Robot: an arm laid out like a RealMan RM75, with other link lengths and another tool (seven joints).
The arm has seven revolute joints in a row. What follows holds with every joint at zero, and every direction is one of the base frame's.
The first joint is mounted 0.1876 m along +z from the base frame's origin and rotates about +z.
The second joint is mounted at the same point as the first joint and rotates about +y.
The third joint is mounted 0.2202 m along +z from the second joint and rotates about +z.
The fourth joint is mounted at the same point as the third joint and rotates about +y.
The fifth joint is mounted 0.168 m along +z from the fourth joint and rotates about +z.
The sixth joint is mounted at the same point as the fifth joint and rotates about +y.
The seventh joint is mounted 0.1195 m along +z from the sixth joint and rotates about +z.
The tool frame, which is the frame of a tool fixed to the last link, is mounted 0.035 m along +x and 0.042 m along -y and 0.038 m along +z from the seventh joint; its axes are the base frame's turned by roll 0, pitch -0.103 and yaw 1.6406 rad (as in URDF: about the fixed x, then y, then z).
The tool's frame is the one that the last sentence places.
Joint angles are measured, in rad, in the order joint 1, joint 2, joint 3, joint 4, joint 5, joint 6, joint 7. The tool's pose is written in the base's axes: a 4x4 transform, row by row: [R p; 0 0 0 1], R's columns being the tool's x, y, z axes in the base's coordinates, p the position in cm. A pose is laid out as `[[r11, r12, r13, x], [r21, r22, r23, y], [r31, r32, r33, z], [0, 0, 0, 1]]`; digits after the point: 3 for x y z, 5 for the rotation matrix.
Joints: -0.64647, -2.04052, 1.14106, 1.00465, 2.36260, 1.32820, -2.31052
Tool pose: [[0.59254, -0.76885, -0.24033, -19.526], [-0.67597, -0.63686, 0.37078, 38.469], [-0.43813, -0.05724, -0.89709, -3.076], [0, 0, 0, 1]]
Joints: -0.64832, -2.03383, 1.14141, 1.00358, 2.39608, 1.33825, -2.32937
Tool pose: [[0.59193, -0.75685, -0.27712, -20.161], [-0.66567, -0.65292, 0.36136, 38.405], [-0.45443, -0.02943, -0.89030, -2.821], [0, 0, 0, 1]]
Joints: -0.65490, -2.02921, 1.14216, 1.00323, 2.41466, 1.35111, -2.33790
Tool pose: [[0.58674, -0.75361, -0.29632, -20.308], [-0.66668, -0.65726, 0.35149, 38.396], [-0.45964, -0.00868, -0.88806, -2.708], [0, 0, 0, 1]]
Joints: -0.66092, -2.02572, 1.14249, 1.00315, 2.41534, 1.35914, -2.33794
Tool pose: [[0.58249, -0.75636, -0.29769, -20.157], [-0.67185, -0.65415, 0.34742, 38.451], [-0.45751, -0.00237, -0.88920, -2.651], [0, 0, 0, 1]]
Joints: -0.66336, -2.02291, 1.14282, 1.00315, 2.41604, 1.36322, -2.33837
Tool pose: [[0.58043, -0.75713, -0.29976, -20.128], [-0.67363, -0.65326, 0.34565, 38.478], [-0.45752, 0.00130, -0.88920, -2.581], [0, 0, 0, 1]]
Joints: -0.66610, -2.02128, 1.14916, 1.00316, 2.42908, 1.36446, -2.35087
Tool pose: [[0.57882, -0.75215, -0.31503, -20.266], [-0.67022, -0.65886, 0.34164, 38.481], [-0.46453, 0.01339, -0.88546, -2.563], [0, 0, 0, 1]]
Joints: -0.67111, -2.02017, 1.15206, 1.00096, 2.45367, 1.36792, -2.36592
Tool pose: [[0.57632, -0.74351, -0.33917, -20.545], [-0.66430, -0.66796, 0.33548, 38.484], [-0.47598, 0.03197, -0.87887, -2.505], [0, 0, 0, 1]]
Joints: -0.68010, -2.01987, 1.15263, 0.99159, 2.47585, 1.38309, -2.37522
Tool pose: [[0.57590, -0.73390, -0.36017, -20.778], [-0.66522, -0.67678, 0.31536, 38.338], [-0.47520, 0.05798, -0.87797, -2.662], [0, 0, 0, 1]]
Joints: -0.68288, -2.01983, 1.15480, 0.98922, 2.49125, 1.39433, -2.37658
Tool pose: [[0.57107, -0.73014, -0.37521, -20.954], [-0.66929, -0.67877, 0.30219, 38.191], [-0.47532, 0.07855, -0.87630, -2.747], [0, 0, 0, 1]]
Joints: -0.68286, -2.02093, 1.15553, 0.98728, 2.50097, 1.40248, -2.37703
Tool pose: [[0.57024, -0.72603, -0.38434, -21.126], [-0.67123, -0.68152, 0.29152, 38.028], [-0.47359, 0.09174, -0.87596, -2.849], [0, 0, 0, 1]]
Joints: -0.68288, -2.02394, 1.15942, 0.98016, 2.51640, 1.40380, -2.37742
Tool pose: [[0.56719, -0.72055, -0.39888, -21.417], [-0.67265, -0.68475, 0.28046, 37.853], [-0.47522, 0.10924, -0.87306, -3.058], [0, 0, 0, 1]]
